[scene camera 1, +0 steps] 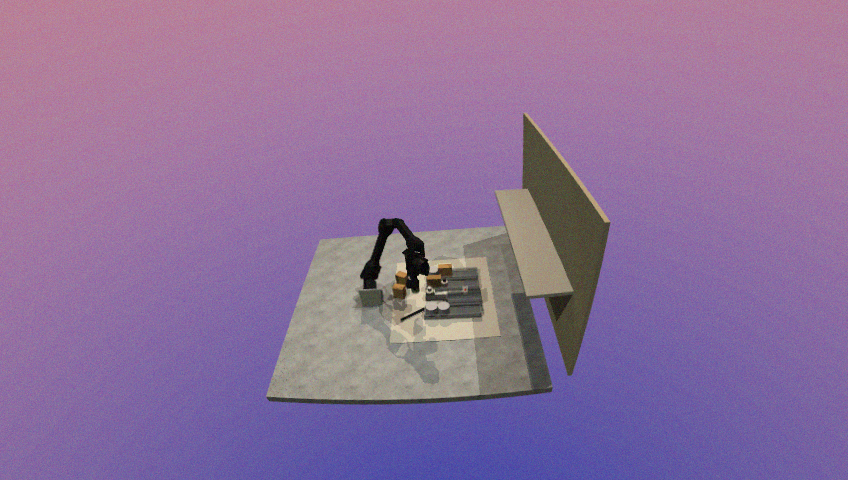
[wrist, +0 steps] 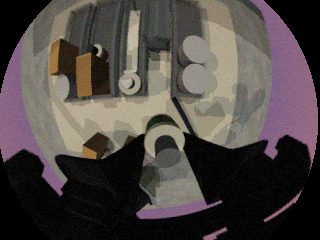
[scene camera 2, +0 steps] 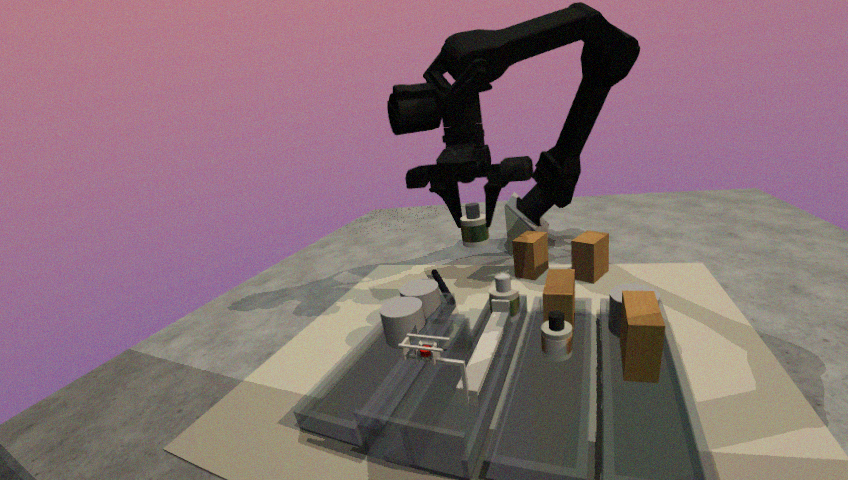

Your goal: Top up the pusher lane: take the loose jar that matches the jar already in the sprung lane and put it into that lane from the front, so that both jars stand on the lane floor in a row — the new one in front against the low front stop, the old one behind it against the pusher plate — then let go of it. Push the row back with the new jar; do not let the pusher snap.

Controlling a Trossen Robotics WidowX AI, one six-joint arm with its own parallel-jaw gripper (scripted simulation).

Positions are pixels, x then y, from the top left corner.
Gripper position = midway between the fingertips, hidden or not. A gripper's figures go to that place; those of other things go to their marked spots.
Labels:
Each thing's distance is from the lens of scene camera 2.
gripper (scene camera 2: 474, 226): 58 cm
jar (scene camera 2: 475, 233): 56 cm
brown box (scene camera 2: 559, 291): 46 cm
brown box (scene camera 2: 642, 328): 41 cm
pusher bar (scene camera 2: 475, 377): 41 cm
The marked spots on the jar and the pusher bar are 24 cm apart.

